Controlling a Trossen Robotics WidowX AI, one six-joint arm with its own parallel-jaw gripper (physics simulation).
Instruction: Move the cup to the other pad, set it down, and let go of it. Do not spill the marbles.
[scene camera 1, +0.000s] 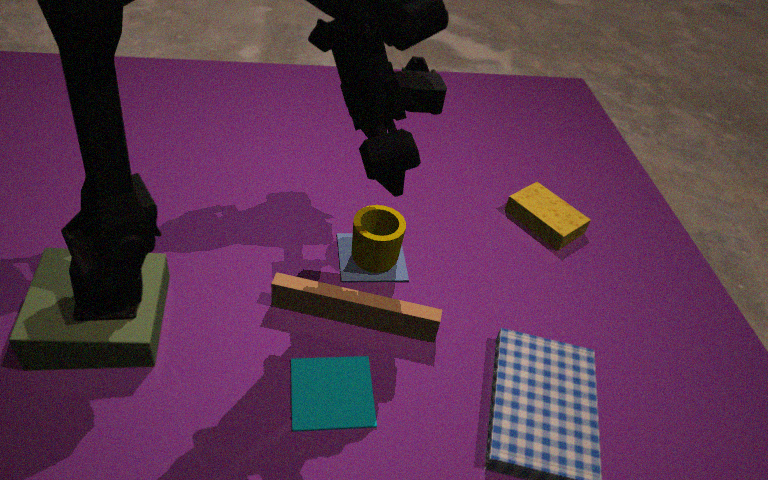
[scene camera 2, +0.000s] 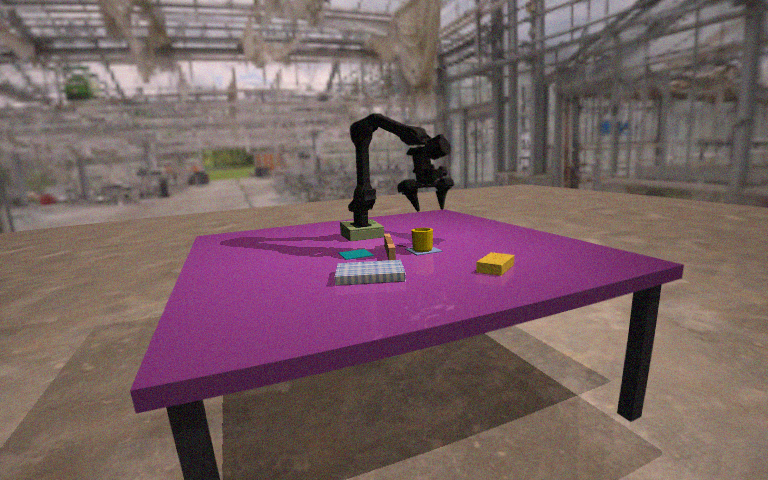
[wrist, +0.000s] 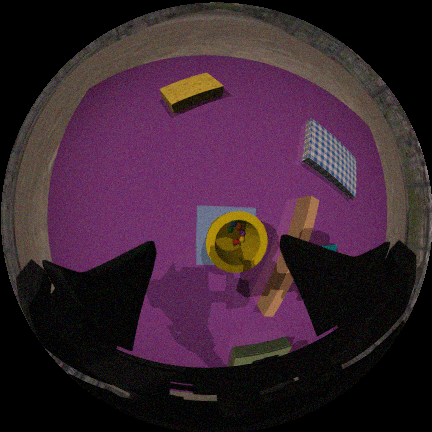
The gripper (scene camera 1: 390, 172) is open, holding nothing. Also in view: a yellow cup (wrist: 227, 256). Further things: a teal pad (scene camera 1: 329, 393) and a wooden bar (scene camera 1: 373, 311).
The gripper is seen too in scene camera 2 (scene camera 2: 430, 210) and in the wrist view (wrist: 218, 245). The wooden bar is seen too in the wrist view (wrist: 280, 279).
